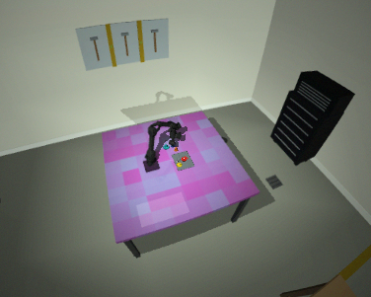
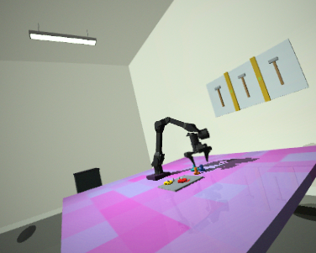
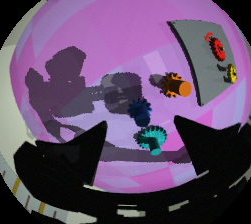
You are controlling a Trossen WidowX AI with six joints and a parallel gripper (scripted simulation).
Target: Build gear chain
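Now: gripper tip 3 cm above the blue gear. The rest, counted from my gripper tip: orange gear 7 cm to the right, 3 cm below; then teal gear 8 cm behind, 3 cm below, 1 cm to the left; then red arrow 21 cm to the right, 5 cm ahead, 3 cm below.
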